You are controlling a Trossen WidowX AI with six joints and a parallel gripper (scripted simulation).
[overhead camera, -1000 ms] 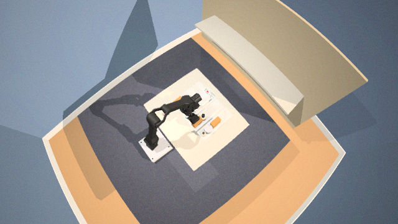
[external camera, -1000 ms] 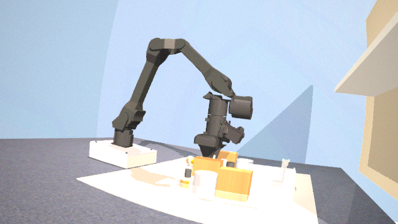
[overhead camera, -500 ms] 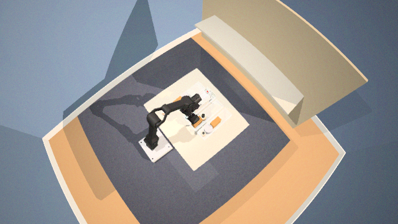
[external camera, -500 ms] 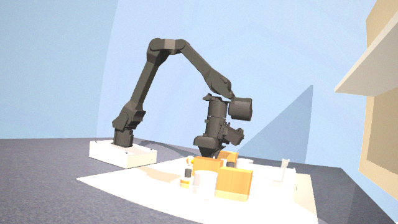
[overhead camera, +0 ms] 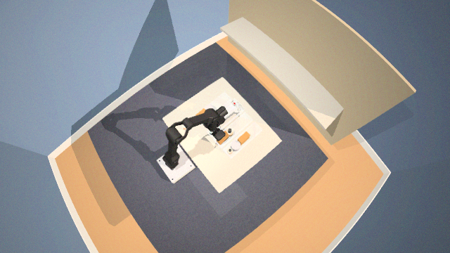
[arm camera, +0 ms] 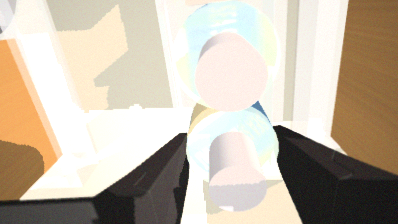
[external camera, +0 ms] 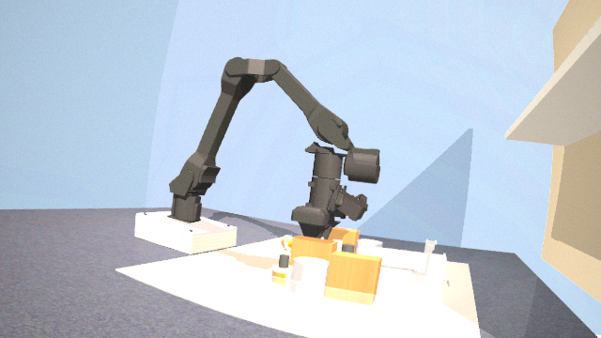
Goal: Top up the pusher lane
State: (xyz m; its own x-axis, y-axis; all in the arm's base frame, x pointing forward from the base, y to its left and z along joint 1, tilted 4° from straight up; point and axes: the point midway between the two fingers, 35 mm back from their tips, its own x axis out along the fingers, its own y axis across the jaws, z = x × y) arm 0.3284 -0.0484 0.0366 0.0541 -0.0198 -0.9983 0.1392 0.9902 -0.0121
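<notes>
Right now my gripper tip is 150 mm short of the pale lane and 10 mm above it. Round my gripper tip: shelf unit: 490 mm ahead, 110 mm to the right, 340 mm above.
</notes>
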